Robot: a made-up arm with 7 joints. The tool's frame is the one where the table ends. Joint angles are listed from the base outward.
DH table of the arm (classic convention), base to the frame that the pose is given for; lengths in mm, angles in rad. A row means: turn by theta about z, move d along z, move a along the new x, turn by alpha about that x. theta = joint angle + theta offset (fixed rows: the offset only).
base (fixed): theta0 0  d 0  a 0  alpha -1.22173
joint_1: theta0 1.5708  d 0  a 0  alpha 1.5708
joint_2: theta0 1.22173  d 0  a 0  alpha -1.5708
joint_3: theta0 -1.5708  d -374.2  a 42  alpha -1.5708
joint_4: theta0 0  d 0  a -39.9  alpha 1.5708
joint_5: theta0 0  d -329.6  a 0  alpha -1.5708
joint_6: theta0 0  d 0  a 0  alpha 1.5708
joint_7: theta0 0  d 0  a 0  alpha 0
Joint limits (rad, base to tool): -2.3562..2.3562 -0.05..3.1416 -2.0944..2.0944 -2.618..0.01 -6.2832..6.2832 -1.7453..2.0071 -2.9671..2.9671
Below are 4 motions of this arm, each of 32 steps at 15 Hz.
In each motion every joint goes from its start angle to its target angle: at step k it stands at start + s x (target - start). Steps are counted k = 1, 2, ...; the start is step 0. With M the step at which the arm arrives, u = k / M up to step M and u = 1 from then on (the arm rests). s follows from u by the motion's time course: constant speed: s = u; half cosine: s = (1 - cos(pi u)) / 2; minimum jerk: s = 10 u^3 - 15 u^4 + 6 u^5.
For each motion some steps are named. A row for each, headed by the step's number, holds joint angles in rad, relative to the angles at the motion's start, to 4 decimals.
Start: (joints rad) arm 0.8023 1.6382 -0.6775 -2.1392 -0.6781 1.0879 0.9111
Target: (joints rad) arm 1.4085 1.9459 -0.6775 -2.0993 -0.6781 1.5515 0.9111
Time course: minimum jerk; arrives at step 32
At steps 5, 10, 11, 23, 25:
5: 0.0180 0.0092 0.0000 0.0012 0.0000 0.0138 0.0000
10: 0.1091 0.0554 0.0000 0.0072 0.0000 0.0835 0.0000
11: 0.1367 0.0694 0.0000 0.0090 0.0000 0.1046 0.0000
23: 0.5218 0.2649 0.0000 0.0343 0.0000 0.3991 0.0000
25: 0.5617 0.2851 0.0000 0.0370 0.0000 0.4296 0.0000

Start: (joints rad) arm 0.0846 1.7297 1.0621 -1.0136 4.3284 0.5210 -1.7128
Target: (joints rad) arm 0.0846 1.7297 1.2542 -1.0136 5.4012 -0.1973 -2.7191
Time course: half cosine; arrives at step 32
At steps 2, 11, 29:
2: 0.0000 0.0000 0.0018 0.0000 0.0103 -0.0069 -0.0097
11: 0.0000 0.0000 0.0508 0.0000 0.2835 -0.1898 -0.2660
29: 0.0000 0.0000 0.1880 0.0000 1.0497 -0.7028 -0.9846

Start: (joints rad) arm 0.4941 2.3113 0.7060 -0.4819 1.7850 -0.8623 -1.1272
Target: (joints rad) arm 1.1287 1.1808 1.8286 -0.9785 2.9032 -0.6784 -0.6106
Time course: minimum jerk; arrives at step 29
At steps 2, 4, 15, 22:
2: 0.0019 -0.0033 0.0033 -0.0015 0.0033 0.0005 0.0015
4: 0.0134 -0.0239 0.0237 -0.0105 0.0236 0.0039 0.0109
15: 0.3378 -0.6018 0.5976 -0.2643 0.5952 0.0979 0.2750
22: 0.5745 -1.0235 1.0164 -0.4496 1.0124 0.1665 0.4677

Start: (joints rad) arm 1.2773 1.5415 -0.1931 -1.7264 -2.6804 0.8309 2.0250
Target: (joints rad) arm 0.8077 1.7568 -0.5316 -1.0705 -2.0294 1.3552 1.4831
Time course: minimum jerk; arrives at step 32
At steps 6, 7, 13, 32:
6: -0.0229 0.0105 -0.0165 0.0320 0.0317 0.0256 -0.0264
7: -0.0344 0.0158 -0.0248 0.0481 0.0477 0.0384 -0.0397
13: -0.1542 0.0707 -0.1111 0.2153 0.2137 0.1721 -0.1779
32: -0.4696 0.2153 -0.3385 0.6559 0.6510 0.5243 -0.5419

